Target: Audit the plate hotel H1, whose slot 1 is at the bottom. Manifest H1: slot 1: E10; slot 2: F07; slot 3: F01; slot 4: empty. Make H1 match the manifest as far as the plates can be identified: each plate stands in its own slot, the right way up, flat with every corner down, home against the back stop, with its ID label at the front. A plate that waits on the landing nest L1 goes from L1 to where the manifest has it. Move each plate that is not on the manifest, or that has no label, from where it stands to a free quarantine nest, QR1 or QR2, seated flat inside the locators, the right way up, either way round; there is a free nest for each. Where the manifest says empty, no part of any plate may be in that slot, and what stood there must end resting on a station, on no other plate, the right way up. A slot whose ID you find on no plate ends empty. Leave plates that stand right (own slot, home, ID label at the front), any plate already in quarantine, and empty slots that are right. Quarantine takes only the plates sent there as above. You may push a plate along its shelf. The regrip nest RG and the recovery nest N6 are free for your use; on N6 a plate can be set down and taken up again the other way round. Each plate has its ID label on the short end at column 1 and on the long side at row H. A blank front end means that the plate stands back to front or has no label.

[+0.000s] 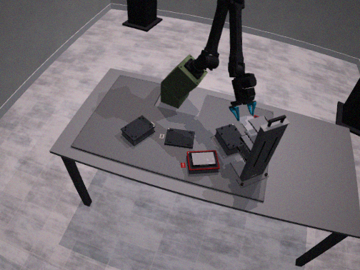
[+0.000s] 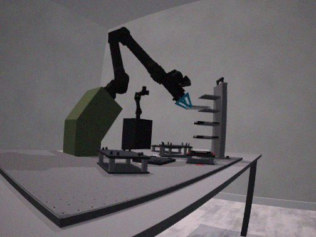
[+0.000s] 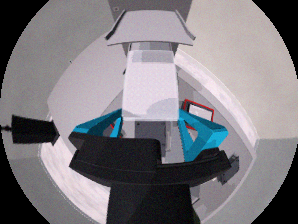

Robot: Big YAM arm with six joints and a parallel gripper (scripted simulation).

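My hand is 40 mm short of the white-topped plate and 40 mm to the right of it. Also, from my hand: plate hotel H1: 120 mm ahead, 150 mm to the left, 70 mm below; red-framed nest: 220 mm behind, 90 mm to the left, 240 mm below.
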